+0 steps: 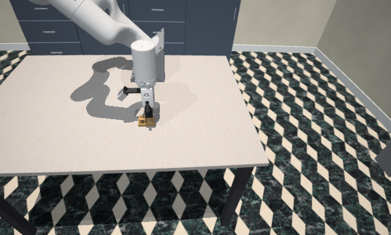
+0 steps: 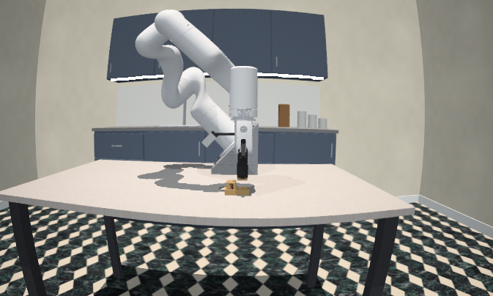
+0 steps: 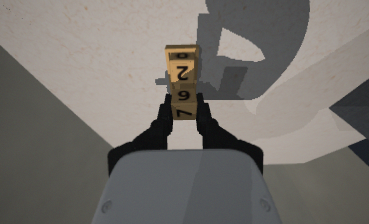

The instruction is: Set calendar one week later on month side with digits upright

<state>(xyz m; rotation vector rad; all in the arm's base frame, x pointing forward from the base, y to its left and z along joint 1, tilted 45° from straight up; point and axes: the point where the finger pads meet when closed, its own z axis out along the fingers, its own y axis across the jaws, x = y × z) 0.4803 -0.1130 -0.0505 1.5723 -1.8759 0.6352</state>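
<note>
My gripper is now 6 cm above the wooden tray and 2 cm to the left of it.
</note>
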